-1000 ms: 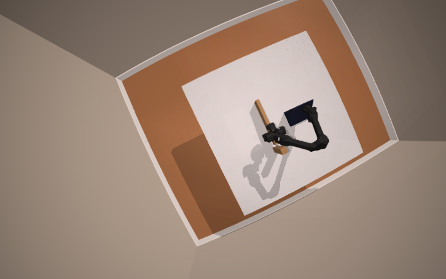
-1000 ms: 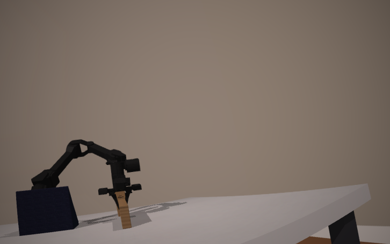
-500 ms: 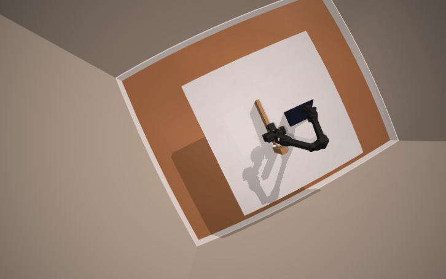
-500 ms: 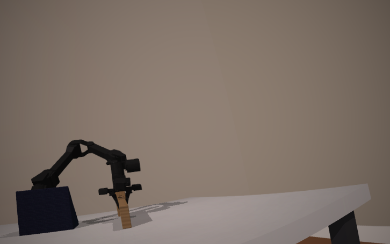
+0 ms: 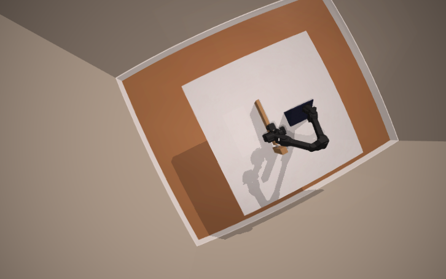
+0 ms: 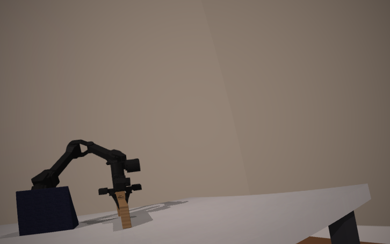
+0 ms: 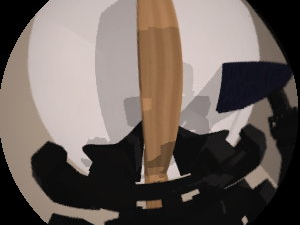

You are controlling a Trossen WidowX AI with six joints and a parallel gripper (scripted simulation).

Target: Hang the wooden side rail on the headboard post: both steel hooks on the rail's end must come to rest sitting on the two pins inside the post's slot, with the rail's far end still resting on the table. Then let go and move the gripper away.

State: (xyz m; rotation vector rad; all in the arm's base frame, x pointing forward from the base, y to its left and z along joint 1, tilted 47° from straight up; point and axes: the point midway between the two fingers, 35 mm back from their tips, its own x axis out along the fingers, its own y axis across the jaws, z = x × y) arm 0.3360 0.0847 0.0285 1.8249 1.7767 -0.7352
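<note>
My gripper tip is now 14 cm to the right of the headboard post and 4 cm below it.
</note>
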